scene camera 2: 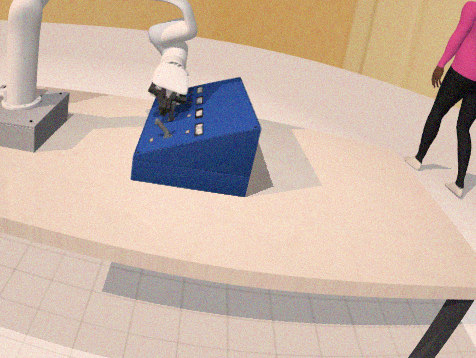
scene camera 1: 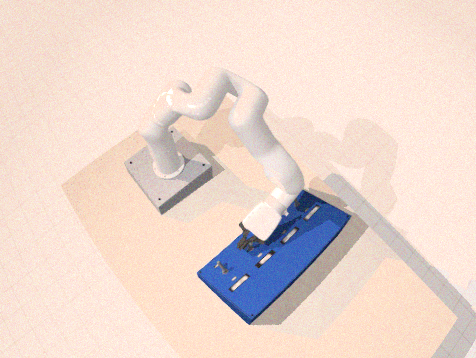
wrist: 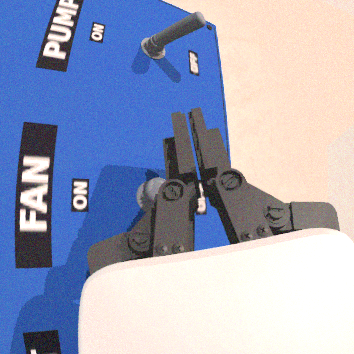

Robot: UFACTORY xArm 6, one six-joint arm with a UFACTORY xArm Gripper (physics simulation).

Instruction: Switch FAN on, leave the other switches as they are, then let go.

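Seen in the pictures: gripper, between the fingertips: (scene camera 2: 164, 111) (scene camera 1: 238, 248) (wrist: 188, 127); arm's base, origin of its link: (scene camera 2: 21, 102) (scene camera 1: 168, 165).
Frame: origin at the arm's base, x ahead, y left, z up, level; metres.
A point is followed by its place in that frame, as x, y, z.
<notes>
The blue switch panel (scene camera 1: 305, 247) {0.601, 0.020, 0.066} (scene camera 2: 225, 107) {0.576, -0.089, 0.061} (wrist: 110, 115) {0.469, -0.129, 0.019} slopes up away from the robot's base. The FAN label (wrist: 36, 195) {0.513, -0.081, 0.035} and its ON label (wrist: 80, 195) {0.490, -0.079, 0.026} are readable in the wrist view. The FAN lever (wrist: 150, 191) {0.450, -0.073, 0.057} shows as a grey rounded knob, partly hidden by the left finger; its exact tilt is hard to tell. My gripper (scene camera 1: 249, 246) (scene camera 2: 170, 118) {0.423, -0.108, 0.038} (wrist: 188, 127) {0.423, -0.108, 0.038} is shut and empty, low over the panel on the OFF side of the FAN lever, with a finger linkage overlapping the knob in view. The FAN OFF label (wrist: 201, 200) {0.411, -0.066, -0.007} is mostly covered.
The PUMP lever (scene camera 1: 221, 267) {0.420, -0.194, 0.032} (scene camera 2: 163, 128) {0.420, -0.196, 0.027} (wrist: 176, 32) {0.418, -0.186, 0.032} leans toward its OFF side, near the fingertips. Another lever (scene camera 1: 302, 204) {0.496, 0.173, 0.014} stands at the panel's far end. The grey robot base (scene camera 1: 186, 186) {0.112, -0.022, -0.012} (scene camera 2: 50, 120) {0.110, -0.047, -0.031} is on the table. A person (scene camera 2: 462, 55) stands beyond the table.
</notes>
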